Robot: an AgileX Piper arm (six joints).
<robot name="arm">
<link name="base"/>
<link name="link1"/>
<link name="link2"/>
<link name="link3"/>
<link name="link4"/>
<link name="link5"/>
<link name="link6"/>
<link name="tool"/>
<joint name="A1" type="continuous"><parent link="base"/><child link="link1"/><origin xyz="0.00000 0.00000 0.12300" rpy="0.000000 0.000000 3.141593"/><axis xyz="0 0 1"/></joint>
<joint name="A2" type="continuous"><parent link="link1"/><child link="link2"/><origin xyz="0.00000 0.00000 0.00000" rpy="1.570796 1.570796 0.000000"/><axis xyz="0 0 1"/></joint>
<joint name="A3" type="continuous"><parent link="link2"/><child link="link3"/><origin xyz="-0.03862 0.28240 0.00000" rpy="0.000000 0.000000 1.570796"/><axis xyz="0 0 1"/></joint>
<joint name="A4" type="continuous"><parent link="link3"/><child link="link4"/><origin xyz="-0.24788 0.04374 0.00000" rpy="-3.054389 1.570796 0.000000"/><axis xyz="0 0 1"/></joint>
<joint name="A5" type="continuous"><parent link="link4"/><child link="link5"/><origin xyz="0.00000 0.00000 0.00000" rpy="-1.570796 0.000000 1.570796"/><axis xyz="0 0 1"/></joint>
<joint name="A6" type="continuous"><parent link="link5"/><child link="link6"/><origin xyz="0.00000 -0.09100 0.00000" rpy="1.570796 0.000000 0.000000"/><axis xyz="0 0 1"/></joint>
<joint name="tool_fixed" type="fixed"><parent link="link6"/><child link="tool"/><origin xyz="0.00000 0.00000 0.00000" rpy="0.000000 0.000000 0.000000"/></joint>
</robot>
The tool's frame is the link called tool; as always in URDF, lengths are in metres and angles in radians. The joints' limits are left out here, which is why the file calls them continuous.
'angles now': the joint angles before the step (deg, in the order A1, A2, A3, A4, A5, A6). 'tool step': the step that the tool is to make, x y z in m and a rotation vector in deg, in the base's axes. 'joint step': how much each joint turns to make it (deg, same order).
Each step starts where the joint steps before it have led.
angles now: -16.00 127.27 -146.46 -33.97 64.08 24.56
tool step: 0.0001 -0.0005 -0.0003 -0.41 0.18 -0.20
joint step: 0.02 0.07 0.01 -0.51 -0.01 0.03
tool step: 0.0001 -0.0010 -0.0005 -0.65 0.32 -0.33
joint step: 0.00 0.14 -0.03 -0.79 0.02 0.00
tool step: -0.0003 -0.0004 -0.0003 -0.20 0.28 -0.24
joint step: 0.00 0.02 0.04 -0.34 0.19 0.00
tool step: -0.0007 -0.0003 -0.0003 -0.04 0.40 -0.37
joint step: 0.01 0.00 0.00 -0.29 0.47 0.01
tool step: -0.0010 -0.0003 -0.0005 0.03 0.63 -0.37
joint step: -0.01 -0.04 0.06 -0.22 0.64 -0.14
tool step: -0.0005 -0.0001 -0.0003 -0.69 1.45 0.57
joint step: 0.00 0.05 -0.11 -0.05 0.46 -1.67
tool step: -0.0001 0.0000 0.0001 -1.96 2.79 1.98
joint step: 0.00 0.00 -0.03 0.00 0.05 -3.96
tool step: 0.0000 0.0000 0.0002 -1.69 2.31 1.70
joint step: 0.00 0.02 -0.08 0.00 0.01 -3.36
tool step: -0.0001 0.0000 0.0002 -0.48 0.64 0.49
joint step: -0.01 -0.02 0.00 0.01 -0.01 -0.96
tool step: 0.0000 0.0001 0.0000 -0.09 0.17 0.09
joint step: 0.01 0.02 -0.04 0.00 0.06 -0.21
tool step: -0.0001 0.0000 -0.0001 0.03 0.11 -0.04
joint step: 0.00 0.03 -0.06 0.01 0.14 -0.06
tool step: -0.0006 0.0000 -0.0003 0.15 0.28 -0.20
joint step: 0.00 -0.07 0.11 -0.02 0.34 0.01
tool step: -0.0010 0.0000 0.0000 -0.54 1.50 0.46
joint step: 0.00 0.01 -0.16 -0.02 0.70 -1.63
